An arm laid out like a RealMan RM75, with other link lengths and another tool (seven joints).
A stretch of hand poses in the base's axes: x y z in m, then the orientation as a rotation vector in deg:
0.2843, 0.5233, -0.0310, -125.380, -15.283, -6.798
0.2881, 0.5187, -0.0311, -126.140, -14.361, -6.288
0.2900, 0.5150, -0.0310, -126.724, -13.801, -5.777
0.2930, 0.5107, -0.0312, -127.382, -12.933, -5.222
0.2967, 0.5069, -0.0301, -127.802, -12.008, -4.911
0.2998, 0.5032, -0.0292, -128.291, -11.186, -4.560
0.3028, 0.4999, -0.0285, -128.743, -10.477, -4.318
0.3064, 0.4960, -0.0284, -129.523, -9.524, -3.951
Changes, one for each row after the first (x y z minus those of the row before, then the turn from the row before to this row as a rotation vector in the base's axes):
0.0038, -0.0046, -0.0001, -0.676, 0.681, -0.561
0.0019, -0.0037, 0.0001, -0.545, 0.552, -0.281
0.0030, -0.0043, -0.0002, -0.594, 0.690, -0.492
0.0037, -0.0038, 0.0011, -0.346, 0.540, -0.594
0.0031, -0.0037, 0.0009, -0.430, 0.528, -0.511
0.0030, -0.0033, 0.0007, -0.402, 0.409, -0.464
0.0036, -0.0039, 0.0001, -0.719, 0.572, -0.621

